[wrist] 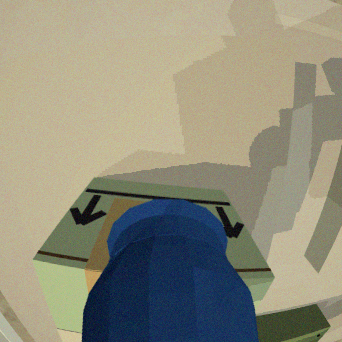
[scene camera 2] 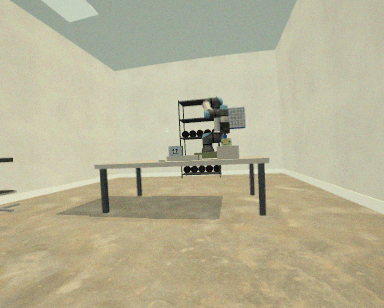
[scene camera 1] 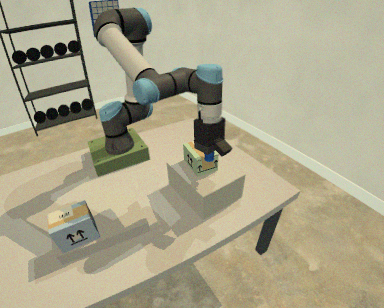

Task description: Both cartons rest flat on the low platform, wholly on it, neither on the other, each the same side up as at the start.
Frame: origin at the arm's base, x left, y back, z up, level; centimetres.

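Seen in the pictures: hand, its tool point: (wrist: 167,250) (scene camera 2: 225,138) (scene camera 1: 209,158); arm's base, origin of its link: (scene camera 2: 208,152) (scene camera 1: 120,146).
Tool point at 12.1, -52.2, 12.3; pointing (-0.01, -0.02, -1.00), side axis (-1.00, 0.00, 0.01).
Pixels of each thing's middle, then the offset from my tool point to it, as dx, dy, dz.
- pale green carton, middle of its body: (wrist: 148,296) (scene camera 1: 200,156) (scene camera 2: 226,142) +2.4, +7.2, -3.8
- tall block, middle of its body: (wrist: 150,192) (scene camera 1: 204,179) (scene camera 2: 227,152) +2.2, +4.5, -13.5
- blue-grey carton, middle of its body: (scene camera 1: 73,226) (scene camera 2: 176,151) -48.2, +12.7, -9.7
- low platform, middle of its body: (scene camera 1: 98,219) (scene camera 2: 185,157) -39.5, +17.7, -17.1
A pale green carton (scene camera 1: 194,161) (scene camera 2: 226,143) (wrist: 62,290) stands upright on a tall block (scene camera 1: 225,193) (scene camera 2: 228,152), its arrows pointing up. My blue suction cup (scene camera 1: 209,157) (scene camera 2: 225,136) (wrist: 167,220) is down at the carton's top, near the arrowed front edge and about midway across. It appears to touch the carton with suction on; it hides the contact spot in the wrist view. The carton still rests on the block. A blue-grey carton (scene camera 1: 79,234) (scene camera 2: 175,151) stands upright, arrows up, on the low platform (scene camera 1: 120,233) (scene camera 2: 190,158).
The arm's olive base (scene camera 1: 122,156) (scene camera 2: 209,155) (wrist: 290,324) stands on the table (scene camera 1: 165,265) (scene camera 2: 145,164) behind the platform and the tall block. A black shelf rack (scene camera 1: 84,67) (scene camera 2: 179,120) stands beyond the table. Shadows cross the tabletop and platform.
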